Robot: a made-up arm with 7 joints. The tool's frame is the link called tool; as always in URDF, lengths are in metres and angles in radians. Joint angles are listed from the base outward. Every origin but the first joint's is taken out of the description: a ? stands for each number. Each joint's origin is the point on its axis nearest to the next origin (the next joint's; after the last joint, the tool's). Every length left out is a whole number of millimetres.
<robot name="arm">
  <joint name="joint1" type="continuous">
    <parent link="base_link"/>
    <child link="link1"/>
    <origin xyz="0.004 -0.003 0.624" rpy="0 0 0"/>
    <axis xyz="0 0 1"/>
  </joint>
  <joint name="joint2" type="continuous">
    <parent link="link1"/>
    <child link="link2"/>
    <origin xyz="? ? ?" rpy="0 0 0"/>
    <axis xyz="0 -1 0"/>
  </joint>
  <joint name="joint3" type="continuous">
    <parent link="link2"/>
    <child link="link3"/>
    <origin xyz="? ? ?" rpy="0 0 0"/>
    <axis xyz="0 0 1"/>
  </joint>
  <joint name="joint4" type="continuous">
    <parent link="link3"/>
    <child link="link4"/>
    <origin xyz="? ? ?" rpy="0 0 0"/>
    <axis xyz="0 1 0"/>
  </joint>
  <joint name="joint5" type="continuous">
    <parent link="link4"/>
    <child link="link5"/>
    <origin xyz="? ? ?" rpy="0 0 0"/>
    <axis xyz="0 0 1"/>
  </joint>
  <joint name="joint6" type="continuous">
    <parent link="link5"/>
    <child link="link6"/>
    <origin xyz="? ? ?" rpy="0 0 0"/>
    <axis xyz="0 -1 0"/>
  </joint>
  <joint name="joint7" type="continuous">
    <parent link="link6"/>
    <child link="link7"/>
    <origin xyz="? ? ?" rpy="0 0 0"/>
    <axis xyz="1 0 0"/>
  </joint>
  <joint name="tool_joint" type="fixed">
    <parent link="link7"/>
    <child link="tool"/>
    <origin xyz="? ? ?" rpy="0 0 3.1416"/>
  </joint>
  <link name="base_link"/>
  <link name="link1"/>
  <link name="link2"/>
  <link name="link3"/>
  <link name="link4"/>
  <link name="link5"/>
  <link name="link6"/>
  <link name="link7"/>
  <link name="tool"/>
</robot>
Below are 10 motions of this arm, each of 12 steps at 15 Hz.
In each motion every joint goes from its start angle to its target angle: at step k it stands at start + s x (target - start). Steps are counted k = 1, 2, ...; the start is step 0. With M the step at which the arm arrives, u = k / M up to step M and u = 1 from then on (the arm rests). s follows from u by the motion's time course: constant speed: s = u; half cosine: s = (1 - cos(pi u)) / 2; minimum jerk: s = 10 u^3 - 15 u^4 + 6 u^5.
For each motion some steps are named. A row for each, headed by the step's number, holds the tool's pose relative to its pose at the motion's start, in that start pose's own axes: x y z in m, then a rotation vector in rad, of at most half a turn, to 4 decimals.
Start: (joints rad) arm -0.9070 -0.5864 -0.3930 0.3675 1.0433 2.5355 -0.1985
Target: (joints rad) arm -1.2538 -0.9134 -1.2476 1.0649 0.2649 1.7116 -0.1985
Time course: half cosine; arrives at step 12
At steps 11, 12:
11: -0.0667 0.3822 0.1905 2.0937 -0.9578 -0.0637
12: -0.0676 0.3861 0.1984 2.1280 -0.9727 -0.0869

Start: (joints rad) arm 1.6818 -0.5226 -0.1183 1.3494 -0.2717 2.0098 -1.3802
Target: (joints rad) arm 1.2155 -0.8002 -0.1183 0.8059 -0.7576 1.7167 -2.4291
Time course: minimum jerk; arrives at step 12
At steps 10, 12:
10: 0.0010 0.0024 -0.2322 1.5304 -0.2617 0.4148
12: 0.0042 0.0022 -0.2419 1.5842 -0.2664 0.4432

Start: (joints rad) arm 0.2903 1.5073 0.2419 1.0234 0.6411 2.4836 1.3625
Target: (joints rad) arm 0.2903 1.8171 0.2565 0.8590 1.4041 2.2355 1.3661
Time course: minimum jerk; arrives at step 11
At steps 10, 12:
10: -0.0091 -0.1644 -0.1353 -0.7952 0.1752 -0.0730
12: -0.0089 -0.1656 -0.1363 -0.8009 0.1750 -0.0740

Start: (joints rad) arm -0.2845 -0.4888 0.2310 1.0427 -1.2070 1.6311 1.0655
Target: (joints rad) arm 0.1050 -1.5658 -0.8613 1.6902 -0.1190 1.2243 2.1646
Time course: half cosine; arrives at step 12
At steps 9, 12:
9: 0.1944 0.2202 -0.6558 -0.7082 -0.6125 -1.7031
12: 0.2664 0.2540 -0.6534 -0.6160 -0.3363 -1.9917

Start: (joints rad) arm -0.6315 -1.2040 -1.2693 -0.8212 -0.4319 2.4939 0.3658
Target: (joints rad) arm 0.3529 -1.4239 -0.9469 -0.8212 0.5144 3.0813 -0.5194
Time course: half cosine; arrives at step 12
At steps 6, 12:
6: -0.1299 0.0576 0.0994 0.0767 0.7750 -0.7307
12: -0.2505 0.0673 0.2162 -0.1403 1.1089 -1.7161

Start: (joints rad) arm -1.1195 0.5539 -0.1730 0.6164 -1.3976 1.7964 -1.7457
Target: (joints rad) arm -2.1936 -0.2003 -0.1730 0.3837 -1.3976 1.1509 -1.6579
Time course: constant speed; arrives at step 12
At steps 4, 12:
4: -0.0589 0.0330 0.1435 0.3299 0.2194 0.2236
12: -0.0238 -0.1907 0.3366 1.0723 0.3913 0.8350

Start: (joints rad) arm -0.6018 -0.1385 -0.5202 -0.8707 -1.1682 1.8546 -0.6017
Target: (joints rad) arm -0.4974 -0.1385 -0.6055 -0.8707 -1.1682 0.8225 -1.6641
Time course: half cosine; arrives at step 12
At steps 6, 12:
6: -0.0251 -0.0254 -0.0141 0.5086 -0.3421 0.3957
12: -0.0286 -0.0591 -0.0395 0.9390 -0.4617 0.9748

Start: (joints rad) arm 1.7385 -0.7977 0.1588 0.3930 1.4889 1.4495 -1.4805
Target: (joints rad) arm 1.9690 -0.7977 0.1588 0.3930 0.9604 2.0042 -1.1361
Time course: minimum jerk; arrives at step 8
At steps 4, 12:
4: -0.0008 -0.0511 0.0050 0.0490 0.0431 -0.1643
12: 0.0049 -0.1100 0.0176 0.0878 0.1976 -0.2918

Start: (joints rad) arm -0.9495 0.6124 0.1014 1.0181 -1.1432 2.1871 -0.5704
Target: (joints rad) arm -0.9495 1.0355 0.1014 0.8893 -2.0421 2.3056 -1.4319
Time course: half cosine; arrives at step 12
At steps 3, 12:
3: 0.0067 0.0407 0.0236 0.2805 0.0514 -0.0129
12: 0.0945 0.2108 0.1390 1.9268 0.1898 -0.0382

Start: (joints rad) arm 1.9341 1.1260 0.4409 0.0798 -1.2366 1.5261 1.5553
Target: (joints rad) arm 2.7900 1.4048 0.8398 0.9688 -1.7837 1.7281 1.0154
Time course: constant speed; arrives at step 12
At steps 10, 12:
10: 0.1280 0.2111 0.1033 0.2262 -0.1038 0.0329
12: 0.1709 0.2190 0.1201 0.2945 -0.0822 0.1026

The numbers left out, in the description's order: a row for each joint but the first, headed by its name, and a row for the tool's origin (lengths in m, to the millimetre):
joint2: 0.001 -0.072 0
joint3: -0.021 0 0.333
joint4: -0.008 0.018 0
joint5: 0.001 0 0.415
joint6: -0.006 -0.058 0
joint7: 0.045 0 0.04
tool: 0 -0.023 0.011

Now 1 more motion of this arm.
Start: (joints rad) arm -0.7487 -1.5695 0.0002 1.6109 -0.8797 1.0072 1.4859
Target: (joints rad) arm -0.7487 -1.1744 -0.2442 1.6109 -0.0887 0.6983 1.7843
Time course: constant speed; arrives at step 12
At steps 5, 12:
5: 0.0492 0.0653 0.0621 -0.5090 -0.0523 -0.0681
12: 0.1238 0.1578 0.1114 -1.1903 -0.2454 -0.0597

